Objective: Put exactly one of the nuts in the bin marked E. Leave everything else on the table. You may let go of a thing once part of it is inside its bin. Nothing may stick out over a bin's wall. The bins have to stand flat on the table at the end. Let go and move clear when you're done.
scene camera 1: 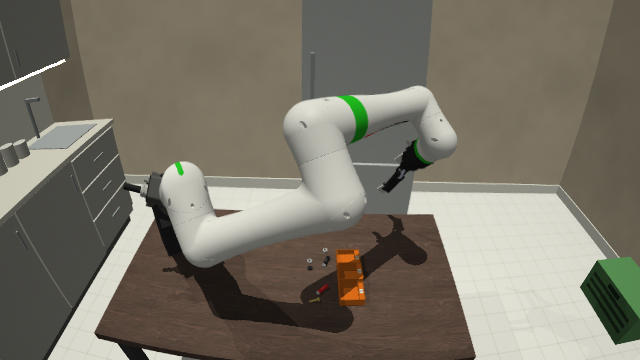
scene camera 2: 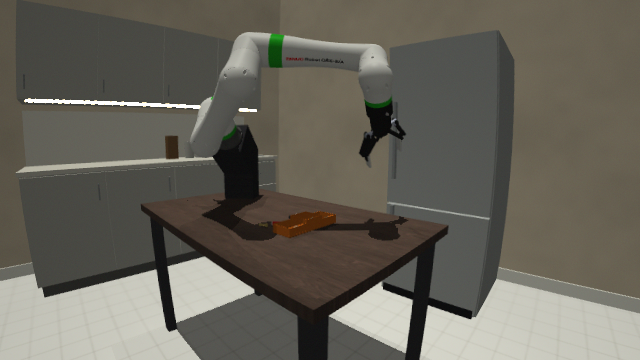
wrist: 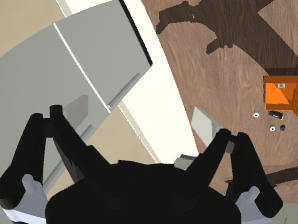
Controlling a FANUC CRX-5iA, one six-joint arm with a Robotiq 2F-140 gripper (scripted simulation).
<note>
I see my gripper (scene camera 2: 384, 157).
My gripper shows as well in the wrist view (wrist: 141, 110).
</note>
